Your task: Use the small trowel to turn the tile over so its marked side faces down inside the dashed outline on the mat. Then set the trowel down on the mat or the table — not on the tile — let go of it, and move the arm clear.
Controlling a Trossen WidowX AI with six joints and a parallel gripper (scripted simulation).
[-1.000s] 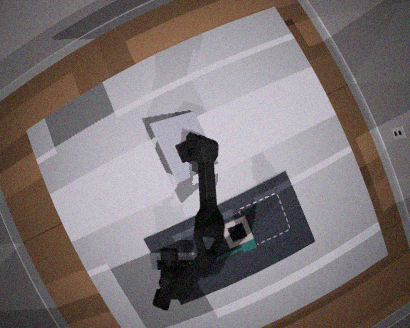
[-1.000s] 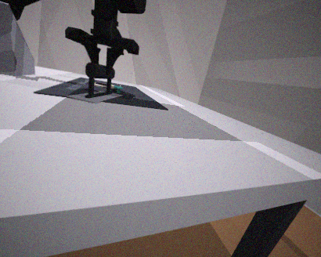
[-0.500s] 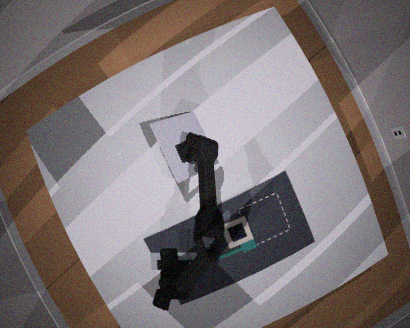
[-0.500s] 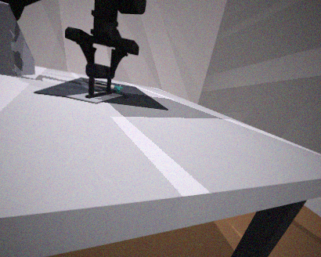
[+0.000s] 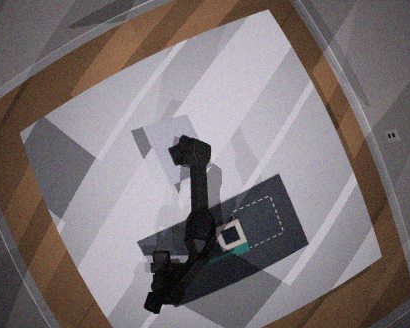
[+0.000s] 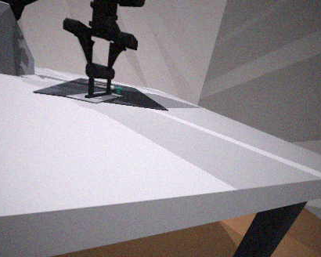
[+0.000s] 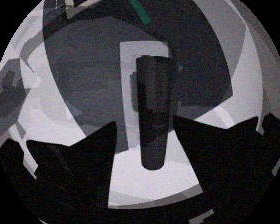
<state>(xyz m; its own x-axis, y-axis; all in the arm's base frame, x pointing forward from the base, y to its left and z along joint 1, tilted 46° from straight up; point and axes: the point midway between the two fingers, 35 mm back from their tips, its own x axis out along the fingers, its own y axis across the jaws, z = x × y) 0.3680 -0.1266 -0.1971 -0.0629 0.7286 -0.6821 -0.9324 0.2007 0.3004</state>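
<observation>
Right now the trowel is 2 cm ahead of my gripper tip, 2 cm to the left of it and 4 cm below it. Round my gripper tip: tile 28 cm to the left, 8 cm below; dark mat 3 cm ahead, 24 cm to the left, 10 cm below.
</observation>
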